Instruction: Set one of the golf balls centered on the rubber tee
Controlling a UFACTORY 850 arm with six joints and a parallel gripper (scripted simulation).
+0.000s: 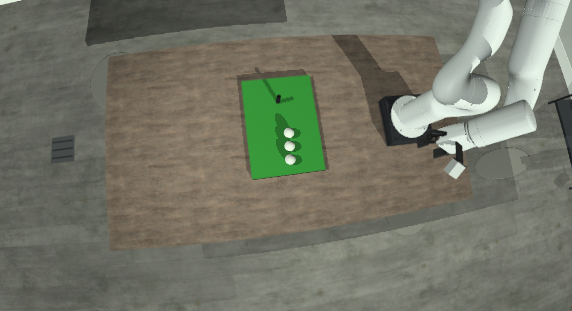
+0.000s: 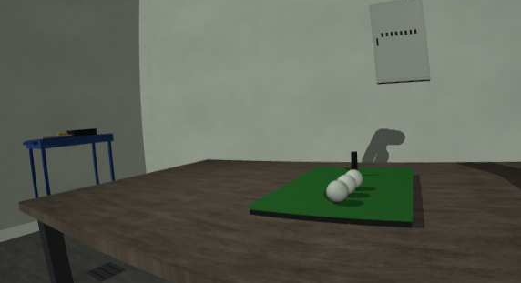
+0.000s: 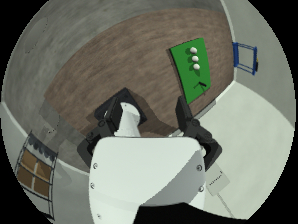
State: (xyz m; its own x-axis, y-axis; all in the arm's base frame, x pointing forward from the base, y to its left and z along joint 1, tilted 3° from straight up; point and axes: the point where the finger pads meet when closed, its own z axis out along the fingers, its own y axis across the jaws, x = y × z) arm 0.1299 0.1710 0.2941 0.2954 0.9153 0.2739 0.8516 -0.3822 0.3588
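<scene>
My hand is 41 cm short of the white golf ball, 31 cm above it and 10 cm to the left of it.
</scene>
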